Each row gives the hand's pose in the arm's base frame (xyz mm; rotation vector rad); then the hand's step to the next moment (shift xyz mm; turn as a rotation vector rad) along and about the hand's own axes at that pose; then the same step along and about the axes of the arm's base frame.
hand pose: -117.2 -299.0 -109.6 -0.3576 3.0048 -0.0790
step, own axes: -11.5 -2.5 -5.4 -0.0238 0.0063 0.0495
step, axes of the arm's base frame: 11.0 0.5 6.8 0.0274 0.0099 -0.0470
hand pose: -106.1 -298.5 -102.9 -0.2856 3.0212 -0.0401
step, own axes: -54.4 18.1 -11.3 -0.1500 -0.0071 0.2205
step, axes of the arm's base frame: 48.5 28.2 16.2 0.1717 0.0177 -0.2034
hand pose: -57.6 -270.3 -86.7 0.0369 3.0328 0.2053
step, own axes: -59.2 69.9 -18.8 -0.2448 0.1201 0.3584
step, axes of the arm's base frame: 58.2 64.9 33.9 0.2824 0.1591 -0.3126
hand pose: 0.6 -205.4 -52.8 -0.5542 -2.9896 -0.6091
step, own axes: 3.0 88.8 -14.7 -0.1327 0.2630 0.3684
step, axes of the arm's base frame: 28.0 71.6 46.9 0.2282 0.3234 -0.2565
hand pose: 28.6 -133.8 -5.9 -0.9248 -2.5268 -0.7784
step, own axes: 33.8 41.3 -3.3 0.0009 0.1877 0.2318
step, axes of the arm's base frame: 3.4 40.8 34.4 0.0968 0.2587 -0.1126
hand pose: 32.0 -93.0 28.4 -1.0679 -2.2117 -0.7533
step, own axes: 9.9 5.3 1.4 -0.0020 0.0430 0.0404
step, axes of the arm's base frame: -1.2 8.7 7.2 0.0264 0.0494 -0.0186
